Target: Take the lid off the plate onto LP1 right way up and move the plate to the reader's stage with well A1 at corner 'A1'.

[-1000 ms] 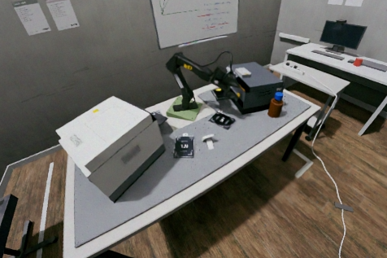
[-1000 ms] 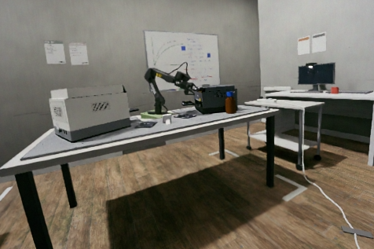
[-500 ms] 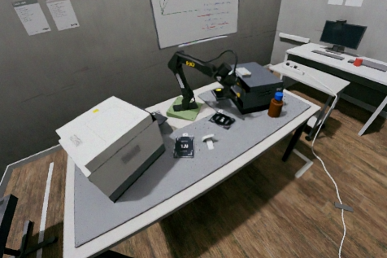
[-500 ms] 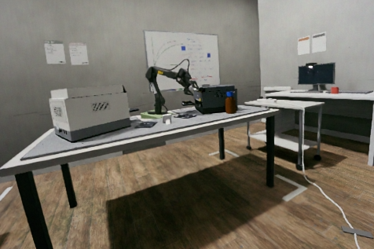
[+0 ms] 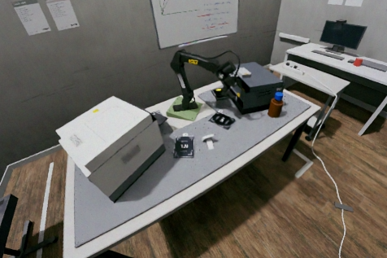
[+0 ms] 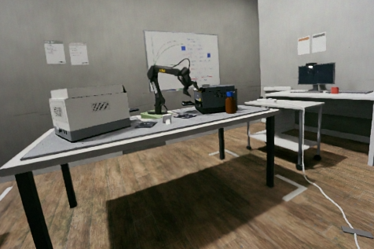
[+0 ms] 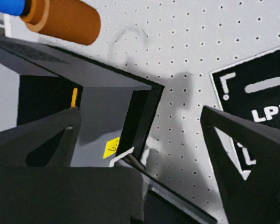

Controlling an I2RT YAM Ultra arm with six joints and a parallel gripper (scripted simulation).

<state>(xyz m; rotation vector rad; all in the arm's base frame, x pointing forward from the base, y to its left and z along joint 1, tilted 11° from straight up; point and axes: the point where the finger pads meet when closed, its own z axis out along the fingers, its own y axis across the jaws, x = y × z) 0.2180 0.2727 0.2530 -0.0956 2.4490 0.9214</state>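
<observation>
Right now my hand is 200 mm past the black lid, 100 mm above it and 20 mm to the left of it. The rest, counted from my hand: plate (200 mm behind, 100 mm below, 20 mm to the right); then brown capped bottle (280 mm to the left, 110 mm ahead, 80 mm below).
</observation>
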